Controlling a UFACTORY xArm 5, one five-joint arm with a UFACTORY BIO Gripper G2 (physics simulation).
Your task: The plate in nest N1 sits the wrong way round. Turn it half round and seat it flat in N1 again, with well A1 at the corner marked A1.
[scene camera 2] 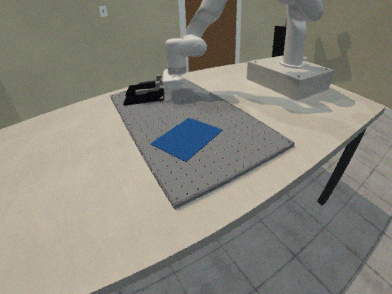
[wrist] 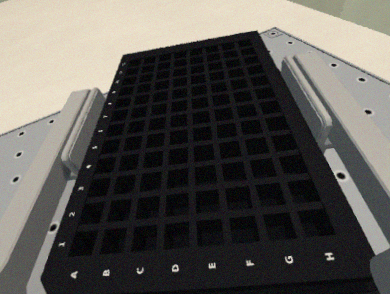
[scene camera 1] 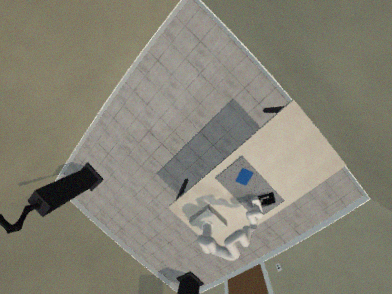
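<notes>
The black well plate is between the fingers of my gripper. The gripper is shut on its two long sides. In the wrist view, the plate's letters A to H run along the near edge and its numbers along the left edge, so well A1 is at the near left corner. In scene camera 2, the plate is at the far left end of the pegboard. Nest N1 and its A1 mark cannot be made out under and around the plate. I cannot tell whether the plate touches the nest.
A blue square lies flat on the grey pegboard, with no plate on it. The board lies on the cream table. The arm's grey box base stands behind the board to the right in scene camera 2.
</notes>
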